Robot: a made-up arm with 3 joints. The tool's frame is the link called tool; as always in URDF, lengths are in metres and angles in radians. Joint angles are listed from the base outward.
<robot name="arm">
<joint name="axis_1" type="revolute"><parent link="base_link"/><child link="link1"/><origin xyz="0 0 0.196" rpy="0 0 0"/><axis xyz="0 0 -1"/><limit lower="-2.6" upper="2.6"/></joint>
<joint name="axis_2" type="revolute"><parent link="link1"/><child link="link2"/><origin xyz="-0.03 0.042 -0.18" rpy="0 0 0"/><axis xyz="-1 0 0"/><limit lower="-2.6" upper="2.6"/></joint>
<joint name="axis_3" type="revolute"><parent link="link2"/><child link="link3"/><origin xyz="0.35 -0.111 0.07" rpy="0 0 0"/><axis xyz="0 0 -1"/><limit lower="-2.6" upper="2.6"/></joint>
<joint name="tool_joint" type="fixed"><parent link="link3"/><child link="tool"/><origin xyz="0.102 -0.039 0.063" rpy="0 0 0"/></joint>
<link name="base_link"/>
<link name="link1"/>
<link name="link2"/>
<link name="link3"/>
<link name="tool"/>
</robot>
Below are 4 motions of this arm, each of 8 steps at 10 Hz.
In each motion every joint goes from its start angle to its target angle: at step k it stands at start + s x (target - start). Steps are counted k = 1, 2, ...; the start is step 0. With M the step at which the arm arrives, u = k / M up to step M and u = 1 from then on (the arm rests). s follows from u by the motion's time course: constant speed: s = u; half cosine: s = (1 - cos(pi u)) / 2; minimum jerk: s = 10 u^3 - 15 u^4 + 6 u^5.
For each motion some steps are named. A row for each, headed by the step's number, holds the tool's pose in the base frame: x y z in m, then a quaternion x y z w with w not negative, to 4 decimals.
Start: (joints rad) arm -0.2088 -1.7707 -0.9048
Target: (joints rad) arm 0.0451 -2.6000 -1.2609
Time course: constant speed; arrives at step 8
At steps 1, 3, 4, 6, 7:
1: 0.4170 0.0038 -0.0722 0.7466 -0.3035 0.3161 0.5006
3: 0.4088 -0.0067 -0.0865 0.7722 -0.3849 0.2753 0.4239
4: 0.4045 -0.0110 -0.0927 0.7790 -0.4261 0.2531 0.3843
6: 0.3959 -0.0177 -0.1033 0.7802 -0.5075 0.2051 0.3029
7: 0.3917 -0.0202 -0.1076 0.7747 -0.5471 0.1794 0.2614

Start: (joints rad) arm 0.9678 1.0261 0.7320
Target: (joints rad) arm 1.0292 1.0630 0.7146
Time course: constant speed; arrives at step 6
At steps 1, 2, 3, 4, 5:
1: 0.2478 -0.2793 0.2628 -0.4897 0.0613 -0.6555 0.5717
2: 0.2464 -0.2812 0.2626 -0.4919 0.0648 -0.6564 0.5683
3: 0.2450 -0.2831 0.2624 -0.4941 0.0684 -0.6573 0.5649
4: 0.2436 -0.2850 0.2622 -0.4963 0.0721 -0.6582 0.5615
5: 0.2421 -0.2868 0.2620 -0.4985 0.0757 -0.6591 0.5580

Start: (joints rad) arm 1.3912 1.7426 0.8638
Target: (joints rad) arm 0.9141 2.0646 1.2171
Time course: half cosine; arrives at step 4
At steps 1, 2, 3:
1: 0.2986 -0.2864 0.1976 -0.7641 0.1572 -0.5627 0.2735
2: 0.3558 -0.2117 0.1793 -0.8132 0.0457 -0.5162 0.2650
3: 0.3937 -0.1278 0.1571 -0.8427 -0.0766 -0.4687 0.2537

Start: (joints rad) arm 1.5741 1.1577 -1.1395
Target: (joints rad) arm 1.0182 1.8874 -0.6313
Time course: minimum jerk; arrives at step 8
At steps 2, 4, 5, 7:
2: 0.1762 -0.3930 0.0967 -0.1537 0.5575 -0.1739 0.7971
4: 0.2781 -0.3525 0.0791 -0.3186 0.6119 -0.1476 0.7087
5: 0.3311 -0.3164 0.0681 -0.4215 0.6165 -0.1321 0.6518
7: 0.3853 -0.2638 0.0537 -0.5422 0.5968 -0.1139 0.5805

